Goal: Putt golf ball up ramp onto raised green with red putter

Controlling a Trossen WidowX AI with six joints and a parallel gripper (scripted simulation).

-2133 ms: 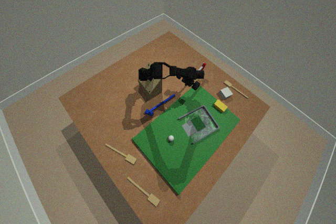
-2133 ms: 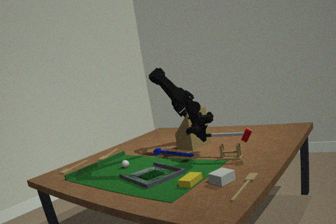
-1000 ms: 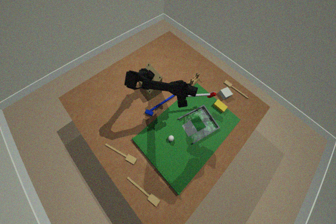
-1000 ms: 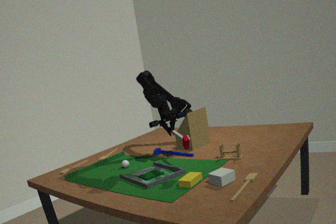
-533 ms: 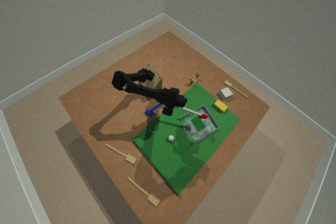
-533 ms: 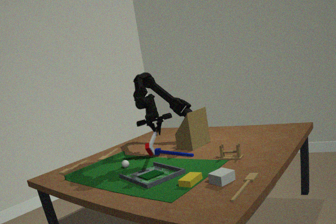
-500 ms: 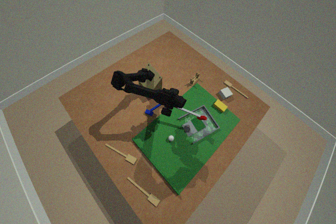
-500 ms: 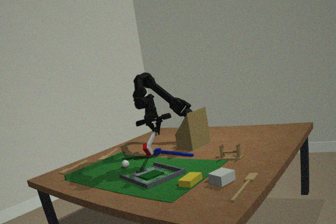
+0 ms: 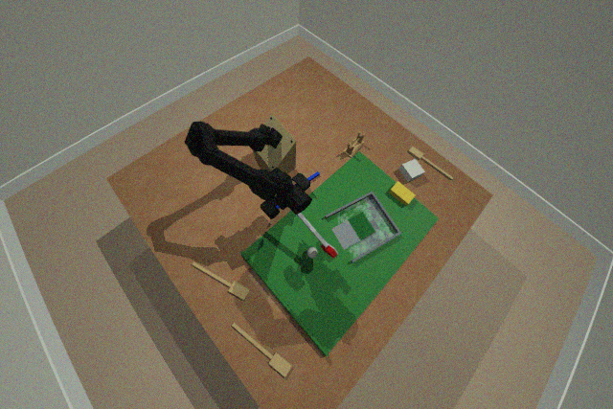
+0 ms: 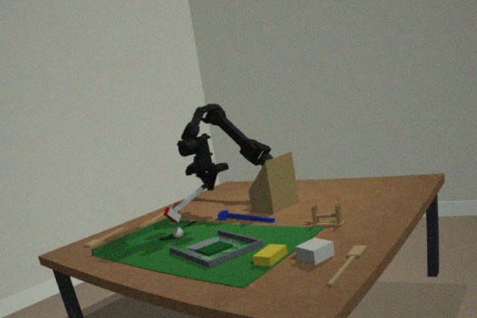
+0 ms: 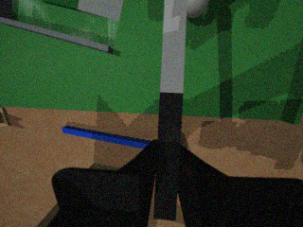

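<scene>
The blue putter is 130 mm below my gripper tip, 90 mm to the left of it and 70 mm behind it. Also, from my gripper tip: green mat: 230 mm ahead, 140 mm below, 120 mm to the left; then white golf ball: 190 mm ahead, 120 mm below, 40 mm to the right; then red putter: 120 mm ahead.
</scene>
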